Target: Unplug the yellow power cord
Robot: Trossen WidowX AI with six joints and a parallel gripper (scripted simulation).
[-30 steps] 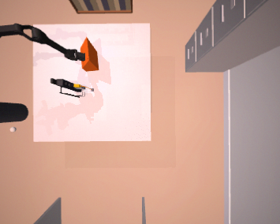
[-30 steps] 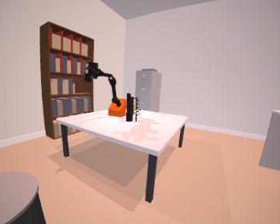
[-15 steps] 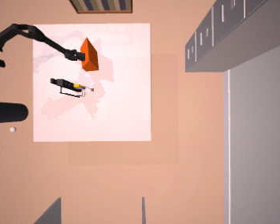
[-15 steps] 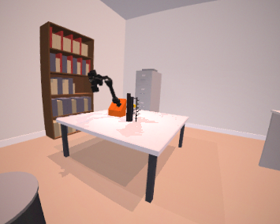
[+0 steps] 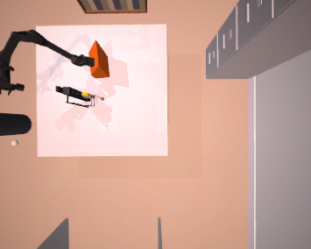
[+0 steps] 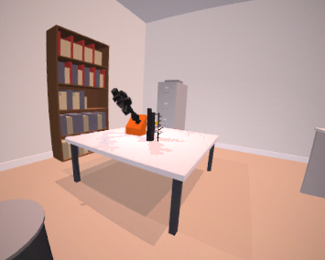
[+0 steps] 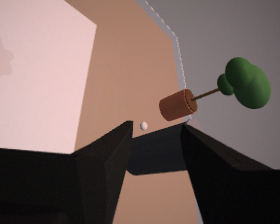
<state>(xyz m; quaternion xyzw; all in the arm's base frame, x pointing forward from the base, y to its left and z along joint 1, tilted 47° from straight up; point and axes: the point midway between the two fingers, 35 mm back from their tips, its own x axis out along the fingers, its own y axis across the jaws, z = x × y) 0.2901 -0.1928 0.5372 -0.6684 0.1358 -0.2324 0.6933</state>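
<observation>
Now: gripper tip 70 mm past the yellow plug, 480 mm to the right of it and 140 mm above it.
</observation>
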